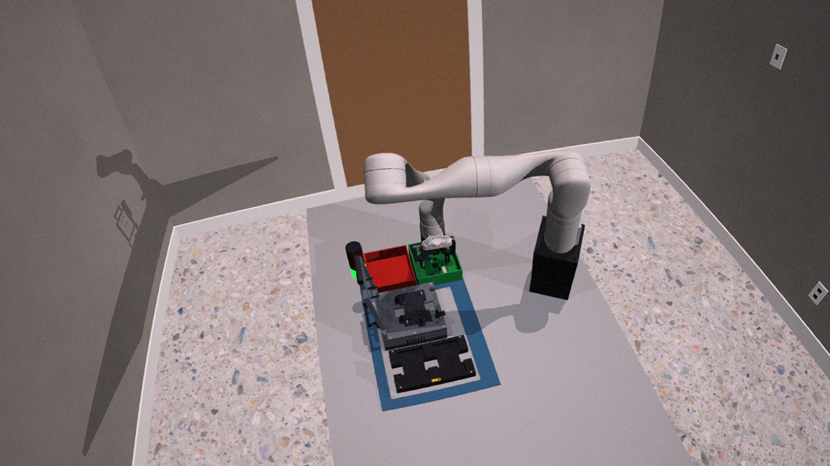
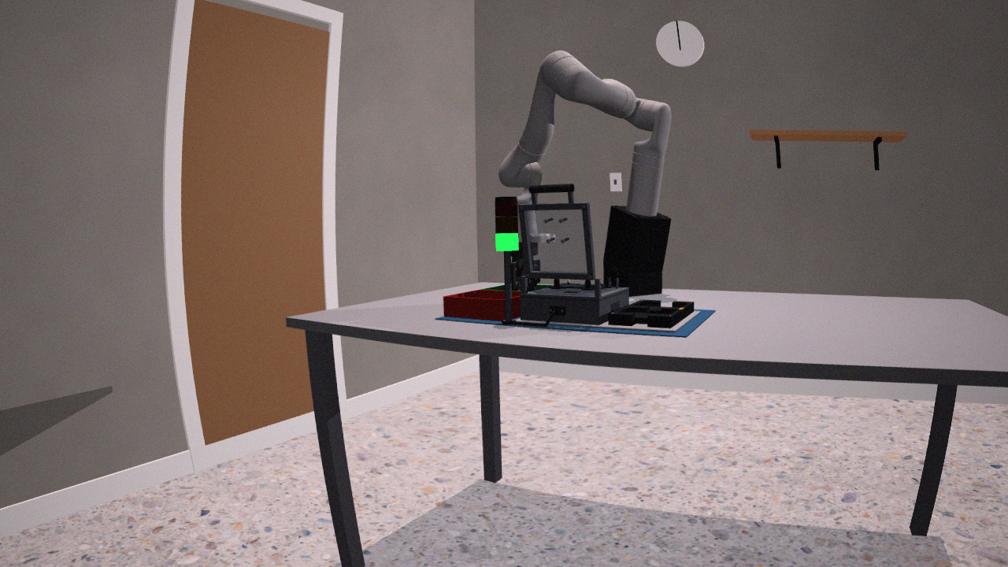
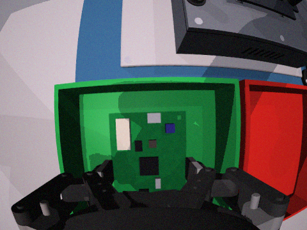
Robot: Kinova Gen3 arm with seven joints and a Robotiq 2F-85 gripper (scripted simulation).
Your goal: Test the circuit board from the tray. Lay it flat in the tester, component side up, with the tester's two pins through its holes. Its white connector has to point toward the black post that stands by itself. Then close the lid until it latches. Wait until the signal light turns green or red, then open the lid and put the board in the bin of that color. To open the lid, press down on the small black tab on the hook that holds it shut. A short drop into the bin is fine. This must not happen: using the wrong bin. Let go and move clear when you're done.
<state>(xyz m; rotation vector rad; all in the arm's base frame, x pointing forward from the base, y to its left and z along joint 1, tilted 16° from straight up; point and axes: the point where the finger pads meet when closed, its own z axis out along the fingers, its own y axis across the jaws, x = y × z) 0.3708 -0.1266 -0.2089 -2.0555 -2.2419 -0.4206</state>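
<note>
Now: the green bin right at my hand. Also, from my hand: red bin: 150 mm ahead, 20 mm to the left; then latch hook: 20 mm ahead, 260 mm to the left, 70 mm above; then green circuit board: 10 mm below.
</note>
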